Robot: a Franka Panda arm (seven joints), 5 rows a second.
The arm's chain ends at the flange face. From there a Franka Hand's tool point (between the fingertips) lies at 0.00 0.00 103.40 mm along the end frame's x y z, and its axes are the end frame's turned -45 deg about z.
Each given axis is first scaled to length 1.
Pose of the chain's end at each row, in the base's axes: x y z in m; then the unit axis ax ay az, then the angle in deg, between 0 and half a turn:
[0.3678, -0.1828, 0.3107, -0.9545, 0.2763, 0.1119, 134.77]
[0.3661, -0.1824, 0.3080, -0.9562, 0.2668, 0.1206, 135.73]
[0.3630, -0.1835, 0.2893, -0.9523, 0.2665, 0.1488, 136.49]
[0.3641, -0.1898, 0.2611, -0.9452, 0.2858, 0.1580, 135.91]
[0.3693, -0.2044, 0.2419, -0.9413, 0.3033, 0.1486, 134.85]
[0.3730, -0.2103, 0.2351, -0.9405, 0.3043, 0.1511, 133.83]
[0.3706, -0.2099, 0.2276, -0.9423, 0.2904, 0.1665, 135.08]
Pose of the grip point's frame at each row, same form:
[0.3693, -0.1073, 0.2401, -0.9923, -0.1105, -0.0563, 133.49]
[0.3649, -0.1077, 0.2365, -0.9918, -0.1202, -0.0445, 133.98]
[0.3567, -0.1086, 0.2183, -0.9927, -0.1195, -0.0154, 133.43]
[0.3581, -0.1138, 0.1913, -0.9951, -0.0989, -0.0091, 132.49]
[0.3669, -0.1275, 0.1729, -0.9965, -0.0809, -0.0221, 131.94]
[0.3708, -0.1321, 0.1675, -0.9965, -0.0797, -0.0238, 130.91]
[0.3641, -0.1326, 0.1593, -0.9956, -0.0936, -0.0044, 131.36]

